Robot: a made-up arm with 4 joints.
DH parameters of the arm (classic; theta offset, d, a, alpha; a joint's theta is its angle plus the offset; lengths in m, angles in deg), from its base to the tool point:
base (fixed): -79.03 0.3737 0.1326 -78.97
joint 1: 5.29 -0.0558 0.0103 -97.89
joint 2: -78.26 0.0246 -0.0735 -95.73
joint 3: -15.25 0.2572 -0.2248 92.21
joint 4: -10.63 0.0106 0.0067 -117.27
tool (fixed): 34.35 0.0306 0 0
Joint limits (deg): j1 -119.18..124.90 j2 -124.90..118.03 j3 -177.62..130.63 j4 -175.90..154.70
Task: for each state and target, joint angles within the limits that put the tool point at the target. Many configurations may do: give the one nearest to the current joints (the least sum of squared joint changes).
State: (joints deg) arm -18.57 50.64 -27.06 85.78
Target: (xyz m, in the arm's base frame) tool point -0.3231 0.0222 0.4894
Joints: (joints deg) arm -45.97 57.07 -55.63 130.39
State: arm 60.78 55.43 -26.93 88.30
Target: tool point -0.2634 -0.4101 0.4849
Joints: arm 66.66 61.56 -47.63 92.36
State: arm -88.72 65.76 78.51 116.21
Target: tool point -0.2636 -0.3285 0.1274
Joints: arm -69.34 75.77 94.72 135.51
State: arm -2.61 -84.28 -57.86 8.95
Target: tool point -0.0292 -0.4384 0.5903
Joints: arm -11.62 -36.09 -49.40 0.84
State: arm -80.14 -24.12 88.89 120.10
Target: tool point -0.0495 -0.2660 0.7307
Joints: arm -118.82 -39.07 105.92 121.65
